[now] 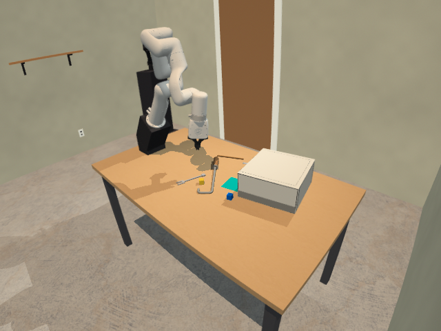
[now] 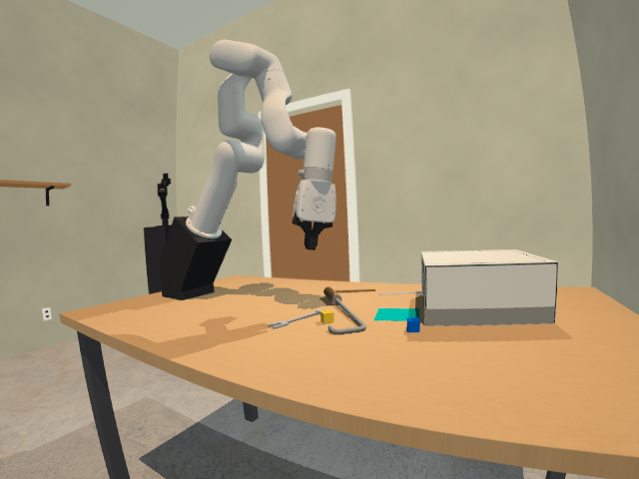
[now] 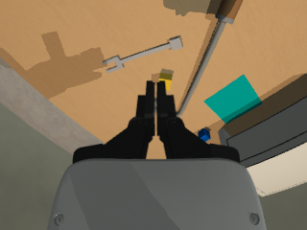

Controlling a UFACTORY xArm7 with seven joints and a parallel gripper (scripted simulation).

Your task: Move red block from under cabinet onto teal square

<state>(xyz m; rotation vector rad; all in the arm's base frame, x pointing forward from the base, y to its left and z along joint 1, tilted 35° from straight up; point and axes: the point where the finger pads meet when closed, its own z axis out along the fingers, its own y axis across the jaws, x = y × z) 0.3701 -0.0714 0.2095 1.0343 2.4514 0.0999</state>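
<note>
Now: the thin wooden stick 27 cm to the left of my hand, 19 cm below it and 3 cm ahead of it. Round my hand: grey fork-like tool (19 cm below, 5 cm to the right, 2 cm behind); then yellow block (18 cm below, 6 cm to the right, 5 cm ahead); then teal square (21 cm ahead, 19 cm below, 3 cm to the left).
</note>
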